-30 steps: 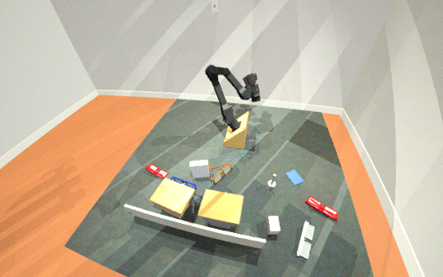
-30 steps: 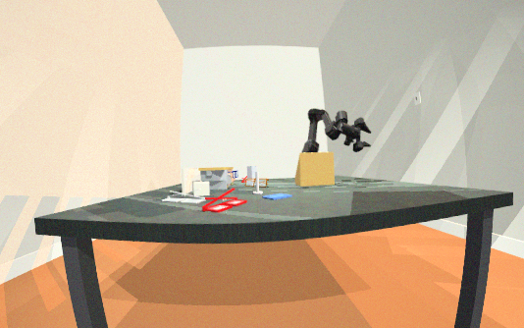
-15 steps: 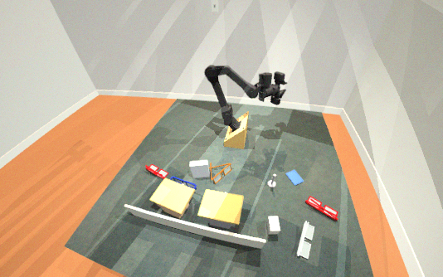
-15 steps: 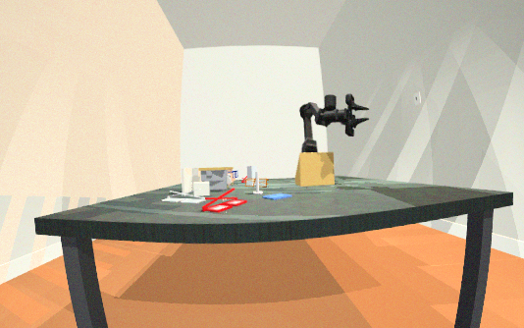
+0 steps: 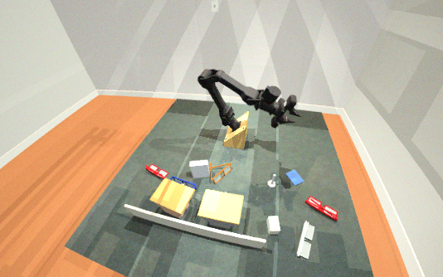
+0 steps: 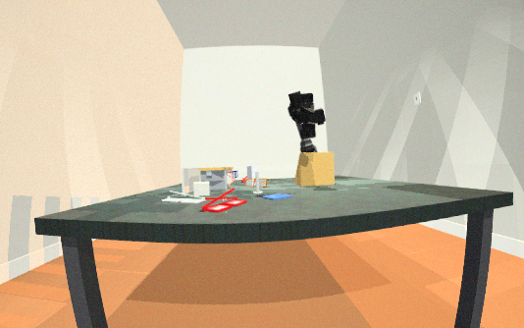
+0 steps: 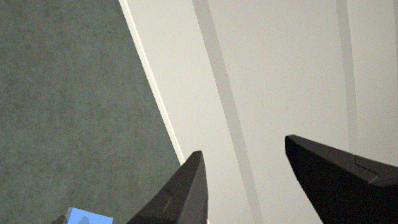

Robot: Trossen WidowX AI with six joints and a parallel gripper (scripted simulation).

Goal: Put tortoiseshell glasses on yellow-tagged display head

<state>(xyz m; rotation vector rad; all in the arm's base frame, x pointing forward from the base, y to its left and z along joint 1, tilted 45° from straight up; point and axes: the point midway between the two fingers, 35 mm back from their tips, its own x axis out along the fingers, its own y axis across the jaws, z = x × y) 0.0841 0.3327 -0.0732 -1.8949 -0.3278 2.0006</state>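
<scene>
Right now my gripper tip is 22 cm short of the white stand, 8 cm to the left of it and 25 cm above it. Round my gripper tip: blue card 15 cm ahead, 4 cm to the left, 28 cm below; then grey head 40 cm ahead, 29 cm to the right, 22 cm below; then white block 44 cm ahead, 6 cm to the right, 25 cm below.
</scene>
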